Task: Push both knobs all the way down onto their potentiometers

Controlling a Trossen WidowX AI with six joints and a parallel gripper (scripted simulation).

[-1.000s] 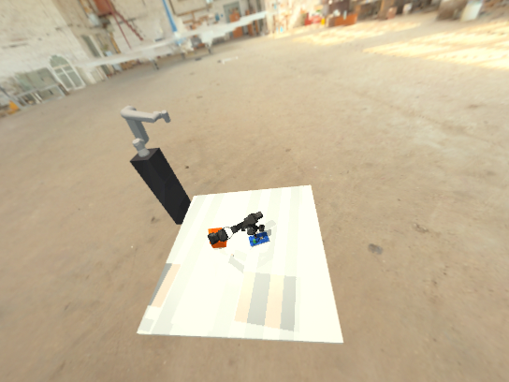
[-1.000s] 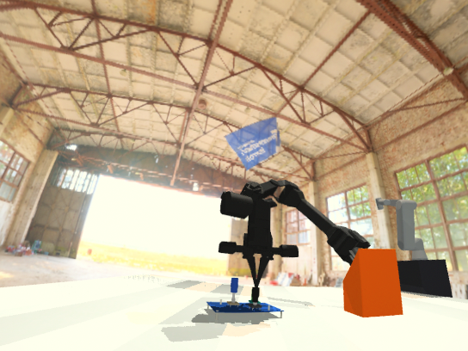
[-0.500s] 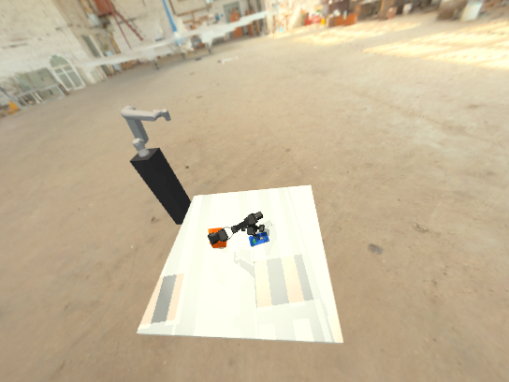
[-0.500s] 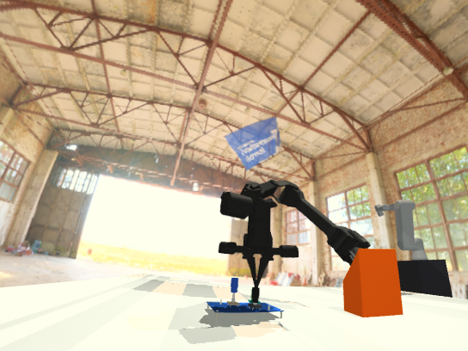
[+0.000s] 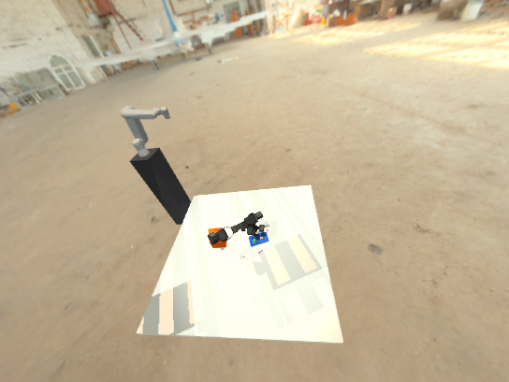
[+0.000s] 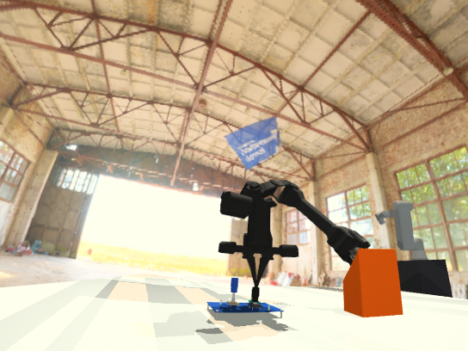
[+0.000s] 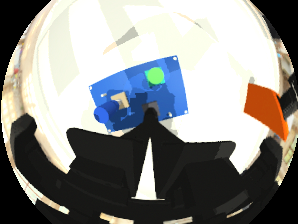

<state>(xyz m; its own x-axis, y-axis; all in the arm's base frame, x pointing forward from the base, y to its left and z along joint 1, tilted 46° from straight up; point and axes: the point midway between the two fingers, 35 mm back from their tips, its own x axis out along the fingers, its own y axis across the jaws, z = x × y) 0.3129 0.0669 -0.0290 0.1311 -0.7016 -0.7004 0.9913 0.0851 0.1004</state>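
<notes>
Right now the blue knob is 5 cm ahead of my gripper tip and 1 cm to the right of it. From my gripper tip the other things lie so: black knob (2 cm below).
</notes>
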